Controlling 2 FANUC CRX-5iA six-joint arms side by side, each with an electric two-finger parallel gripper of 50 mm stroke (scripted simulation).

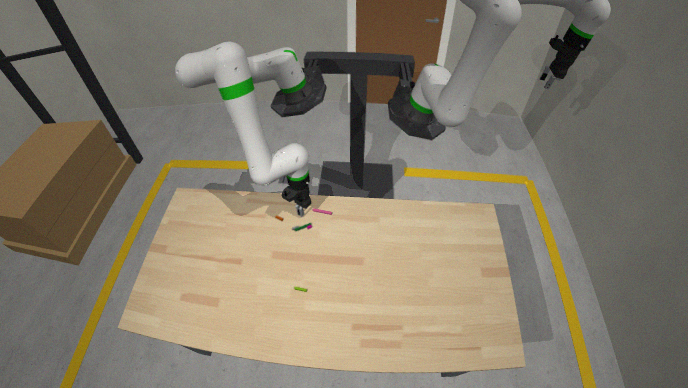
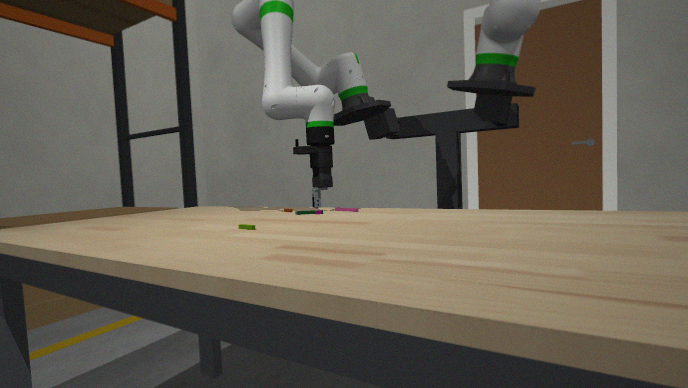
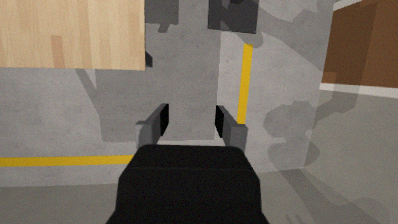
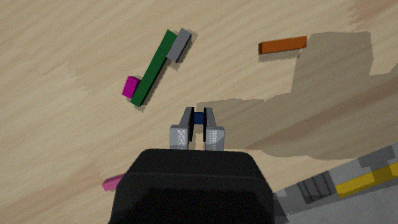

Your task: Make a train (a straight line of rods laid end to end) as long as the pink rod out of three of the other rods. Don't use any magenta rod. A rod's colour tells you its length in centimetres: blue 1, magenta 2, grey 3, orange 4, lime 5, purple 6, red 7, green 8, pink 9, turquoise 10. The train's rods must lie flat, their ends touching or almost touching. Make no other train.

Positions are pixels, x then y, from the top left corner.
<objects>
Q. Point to a green rod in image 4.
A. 159,59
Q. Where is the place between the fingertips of my left gripper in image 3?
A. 192,114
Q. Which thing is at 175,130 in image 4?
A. My right gripper.
</objects>
